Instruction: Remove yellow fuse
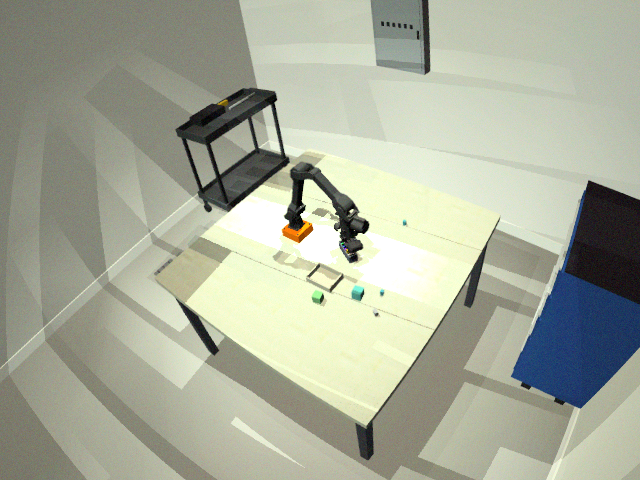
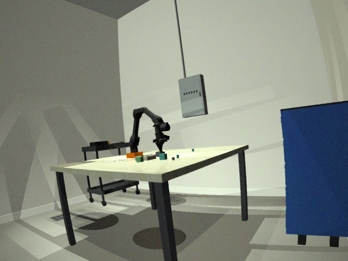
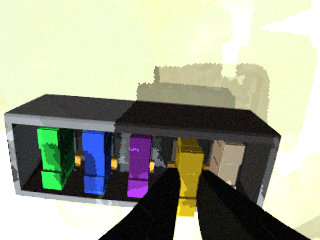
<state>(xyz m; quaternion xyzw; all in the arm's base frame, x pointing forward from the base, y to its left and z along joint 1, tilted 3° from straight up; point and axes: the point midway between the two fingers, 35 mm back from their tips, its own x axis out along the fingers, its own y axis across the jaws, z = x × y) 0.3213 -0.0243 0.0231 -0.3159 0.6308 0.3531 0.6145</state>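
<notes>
Now: the white fuse 20 mm below my gripper tip, 20 mm ahead of it and 10 mm to the right of it. The rest, counted from my gripper tip: yellow fuse 10 mm below; blue fuse 30 mm behind, 20 mm to the left, 20 mm below; purple fuse 20 mm below, 20 mm behind, 10 mm to the left.
</notes>
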